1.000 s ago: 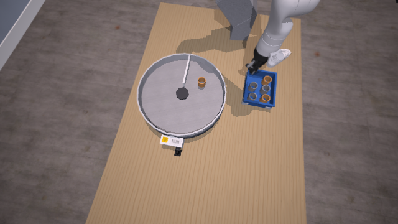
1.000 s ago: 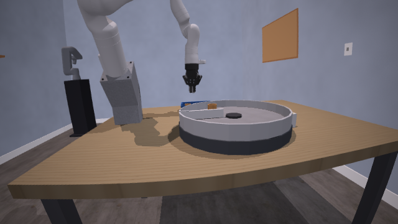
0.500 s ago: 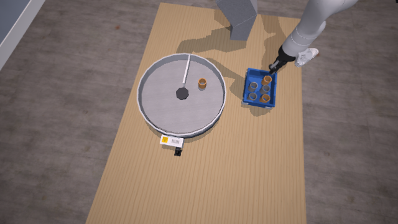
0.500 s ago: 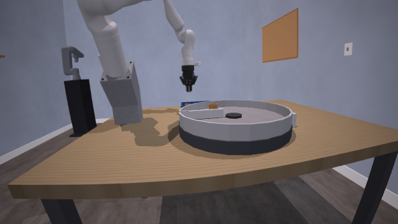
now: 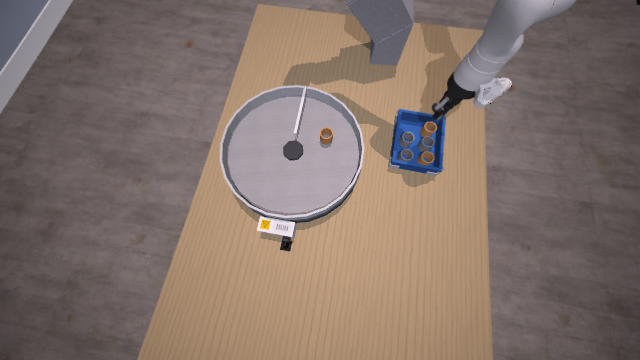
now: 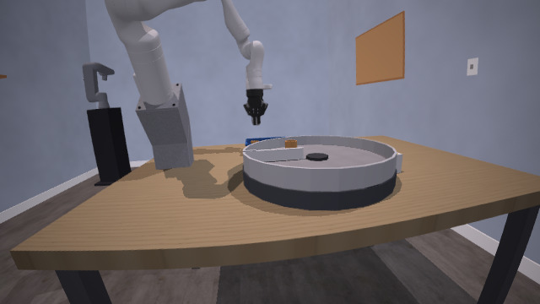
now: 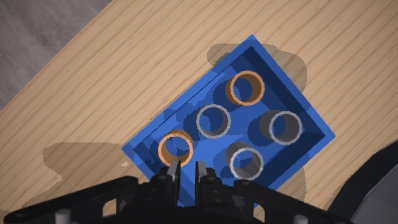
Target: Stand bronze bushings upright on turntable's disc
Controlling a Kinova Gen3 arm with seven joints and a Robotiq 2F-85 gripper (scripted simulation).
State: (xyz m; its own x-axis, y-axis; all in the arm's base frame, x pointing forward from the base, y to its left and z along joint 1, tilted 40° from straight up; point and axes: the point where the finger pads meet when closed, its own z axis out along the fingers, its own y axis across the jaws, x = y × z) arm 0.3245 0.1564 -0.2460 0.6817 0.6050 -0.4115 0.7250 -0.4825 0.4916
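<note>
The blue crate is 110 mm below my hand, 40 mm ahead of it and 20 mm to the right of it. Also, from my hand: turntable disc: 400 mm to the right, 160 mm ahead, 80 mm below.
</note>
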